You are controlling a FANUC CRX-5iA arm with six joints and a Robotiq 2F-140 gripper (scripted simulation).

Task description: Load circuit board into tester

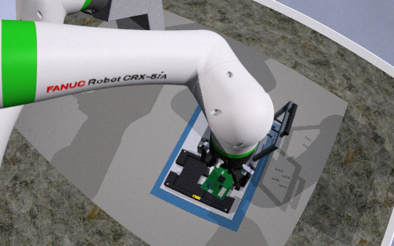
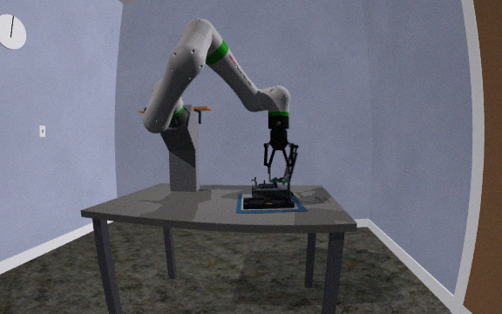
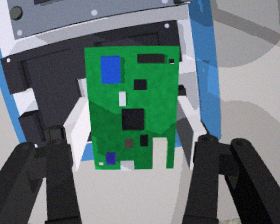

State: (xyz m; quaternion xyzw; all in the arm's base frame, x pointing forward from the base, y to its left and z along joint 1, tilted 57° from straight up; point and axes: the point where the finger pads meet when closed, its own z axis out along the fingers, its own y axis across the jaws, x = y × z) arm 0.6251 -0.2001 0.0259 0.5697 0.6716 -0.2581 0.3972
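The green circuit board lies 20 mm below my hand. The rest, counted from my hand: black latch hook 140 mm behind, 200 mm to the left, 50 mm below; lid 50 mm ahead, 180 mm to the left, 40 mm above.
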